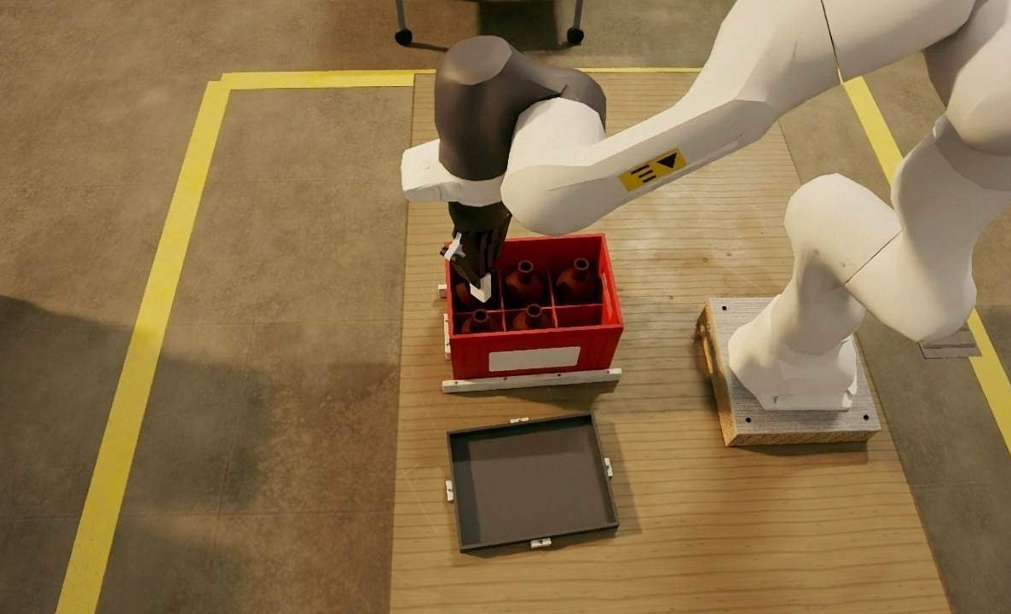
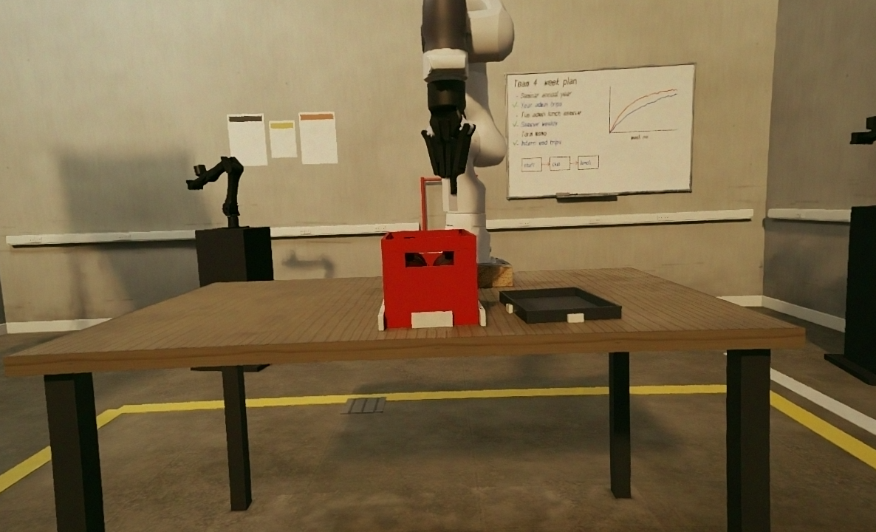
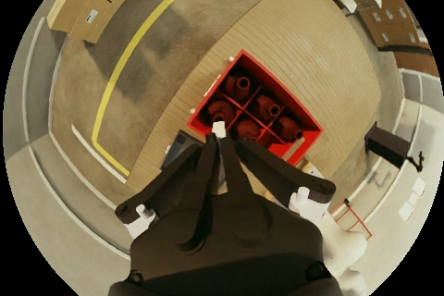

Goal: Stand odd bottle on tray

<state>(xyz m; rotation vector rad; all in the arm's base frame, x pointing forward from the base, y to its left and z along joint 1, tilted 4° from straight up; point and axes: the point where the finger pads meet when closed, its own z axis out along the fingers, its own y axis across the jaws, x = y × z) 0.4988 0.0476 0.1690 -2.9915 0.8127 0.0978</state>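
Right now the crate is 7 cm behind my hand, 7 cm to the right of it and 17 cm below it. Round my hand: glass bottle (8 cm behind, 2 cm to the right, 17 cm below); dark tray (12 cm behind, 20 cm to the left, 24 cm below).
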